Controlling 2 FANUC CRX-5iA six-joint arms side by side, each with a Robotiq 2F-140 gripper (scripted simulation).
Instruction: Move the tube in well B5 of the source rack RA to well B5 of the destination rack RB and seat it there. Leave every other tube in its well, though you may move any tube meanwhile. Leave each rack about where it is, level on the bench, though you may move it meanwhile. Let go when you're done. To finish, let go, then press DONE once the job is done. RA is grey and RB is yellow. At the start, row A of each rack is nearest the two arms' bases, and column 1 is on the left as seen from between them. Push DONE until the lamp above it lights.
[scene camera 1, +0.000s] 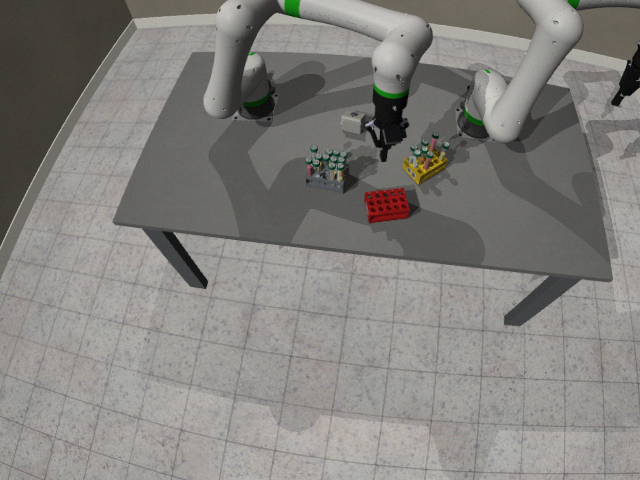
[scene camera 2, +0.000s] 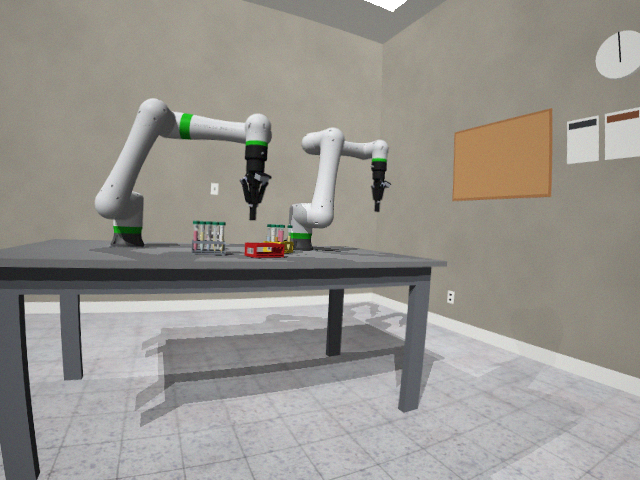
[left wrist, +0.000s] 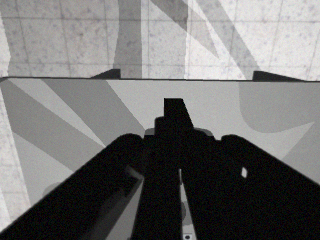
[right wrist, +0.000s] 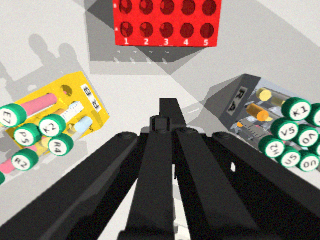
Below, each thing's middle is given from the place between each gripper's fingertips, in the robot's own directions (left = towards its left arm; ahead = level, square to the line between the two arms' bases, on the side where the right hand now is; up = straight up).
Now: right hand (scene camera 2: 252, 220) 11 cm to the right of the green-capped tube marked k2 (right wrist: 52, 125), 10 cm above it and 5 cm past it. Round my right hand: red rack (scene camera 1: 386, 211): 15 cm below, 10 cm ahead, 2 cm to the left; green-capped tube marked r4 (right wrist: 61, 145): 10 cm to the left, 10 cm below, 7 cm behind; yellow rack RB (right wrist: 76, 86): 15 cm to the left, 15 cm below, 9 cm behind.
I see my left gripper 720 mm to the left of the yellow rack RB, 240 mm short of it and 240 mm above it. Also, from my left hand: red rack: 840 mm to the right, 420 mm ahead, 240 mm below; then green-capped tube marked r4: 770 mm to the right, 250 mm ahead, 200 mm below; then green-capped tube marked k2: 760 mm to the right, 270 mm ahead, 200 mm below.
